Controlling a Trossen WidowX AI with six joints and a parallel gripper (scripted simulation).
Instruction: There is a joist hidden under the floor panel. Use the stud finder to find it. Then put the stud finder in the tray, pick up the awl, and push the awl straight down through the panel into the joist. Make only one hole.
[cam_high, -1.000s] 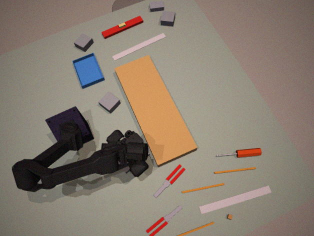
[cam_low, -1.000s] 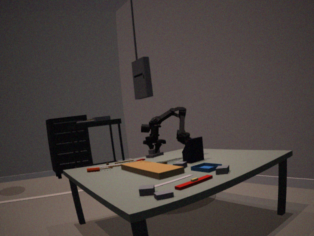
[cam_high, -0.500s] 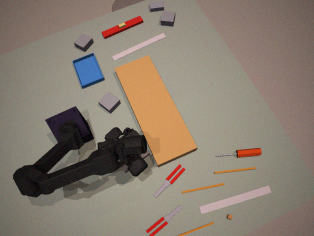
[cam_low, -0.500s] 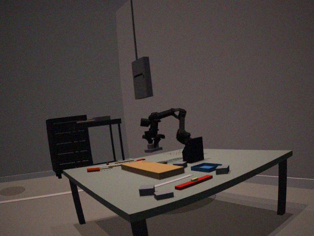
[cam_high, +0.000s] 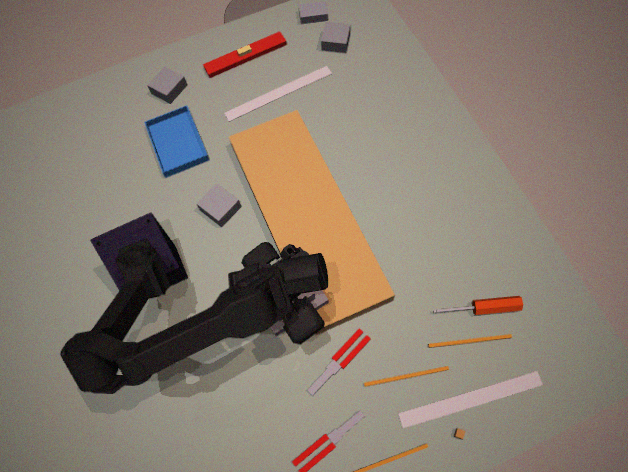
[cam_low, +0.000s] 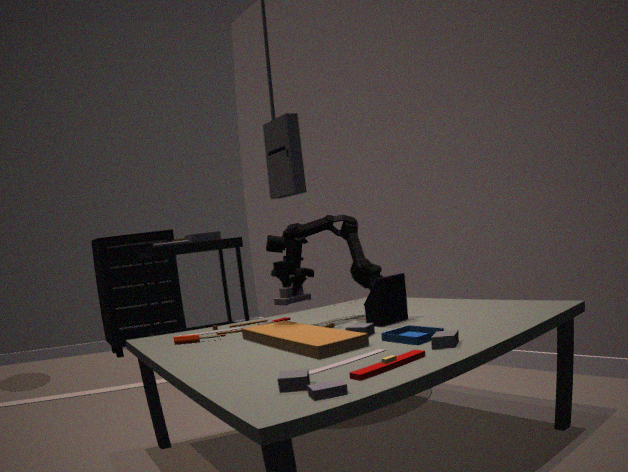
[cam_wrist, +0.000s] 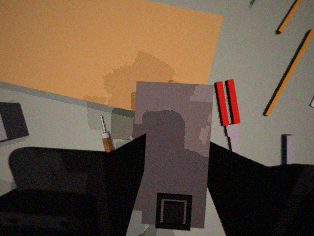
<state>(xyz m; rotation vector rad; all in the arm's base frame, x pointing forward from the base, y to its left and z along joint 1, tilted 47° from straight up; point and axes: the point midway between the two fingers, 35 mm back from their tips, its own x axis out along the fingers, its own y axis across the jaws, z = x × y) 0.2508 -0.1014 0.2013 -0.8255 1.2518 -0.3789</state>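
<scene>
The square light lies 4 cm behind my gripper tip, 3 cm above it and 1 cm to the right of it. From my gripper tip the other things lie so: awl (13 cm below, 11 cm to the left, 6 cm behind); then stud finder (2 cm behind, 2 cm above); then blue tray (54 cm to the left, 12 cm below, 11 cm behind).
</scene>
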